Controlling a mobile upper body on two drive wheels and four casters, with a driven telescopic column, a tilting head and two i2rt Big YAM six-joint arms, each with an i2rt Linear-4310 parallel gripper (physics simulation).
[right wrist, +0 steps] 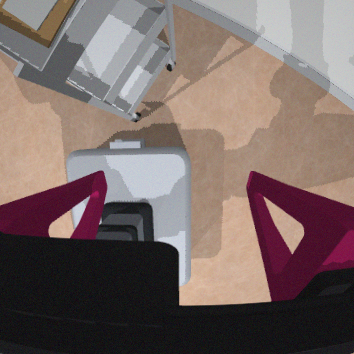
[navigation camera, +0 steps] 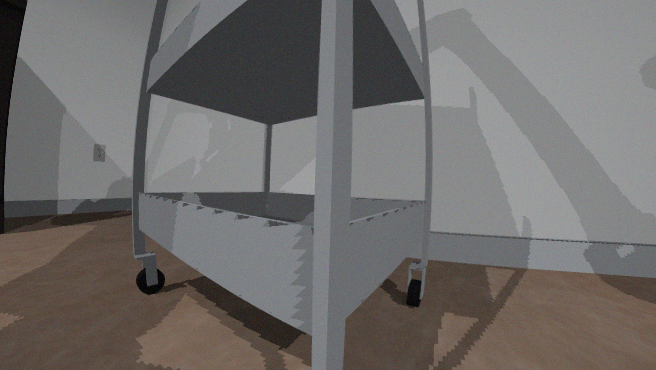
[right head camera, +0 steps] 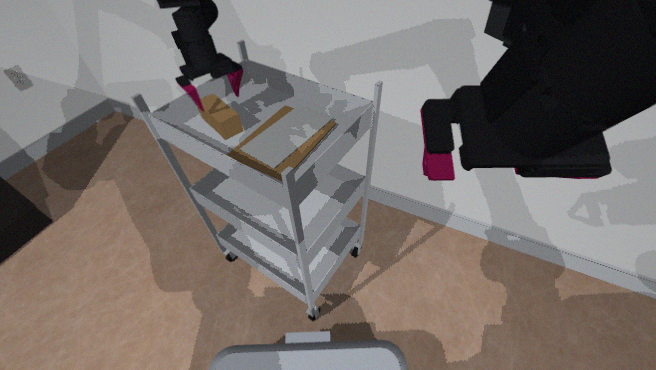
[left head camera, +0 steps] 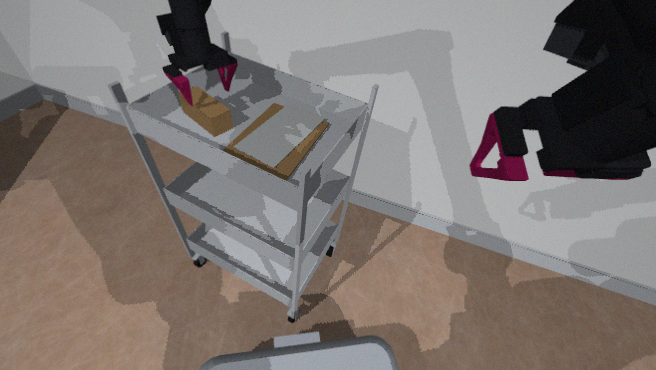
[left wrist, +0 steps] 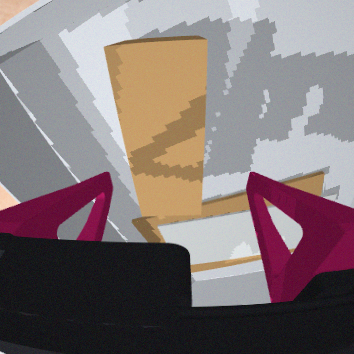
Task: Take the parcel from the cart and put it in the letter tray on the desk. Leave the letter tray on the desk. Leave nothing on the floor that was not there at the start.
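Places are measured from the left arm's base along level axes (x left, y down, z back), in centimetres.
Pixels of known places: left gripper, fingertip midpoint: [right head camera: 220, 103] [left head camera: 209, 97] [left wrist: 179, 179]; right gripper, fingertip midpoint: [right wrist: 176, 178] [right head camera: 470, 168] [left head camera: 508, 170].
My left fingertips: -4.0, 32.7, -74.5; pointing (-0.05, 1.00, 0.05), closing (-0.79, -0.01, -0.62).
Ahead of a thing's pixels: the offset from my left fingertips to its top centre, as dx, dy, dz. "spot": to the spot under its first point.
The parcel, a tan oblong box @(+1.5, +1.4, -0.4) [left head camera: 210, 112] [right head camera: 221, 117] [left wrist: 165, 100], lies on the top shelf of the grey cart [left head camera: 170, 132] [right head camera: 185, 140] [navigation camera: 334, 150]. My left gripper [left head camera: 209, 97] [right head camera: 220, 102] [left wrist: 179, 179] is open and empty above the parcel's far part. In the left wrist view the parcel lies ahead of the fingertips, its near end between them and nearer the left finger in the picture. My right gripper [left head camera: 537, 172] [right head camera: 490, 172] [right wrist: 176, 178] is open and empty, well to the right of the cart. The desk and letter tray cannot be made out.
A tan-edged flat frame with a pale panel @(spot: -11.2, +5.5, +1.6) [left head camera: 260, 121] [right head camera: 265, 126] [left wrist: 300, 187] lies beside the parcel on the cart. My grey base [left head camera: 320, 357] [right wrist: 145, 170] is close to the cart's near corner. A wall is behind the cart. A dark block [right head camera: 20, 220] is at the left.
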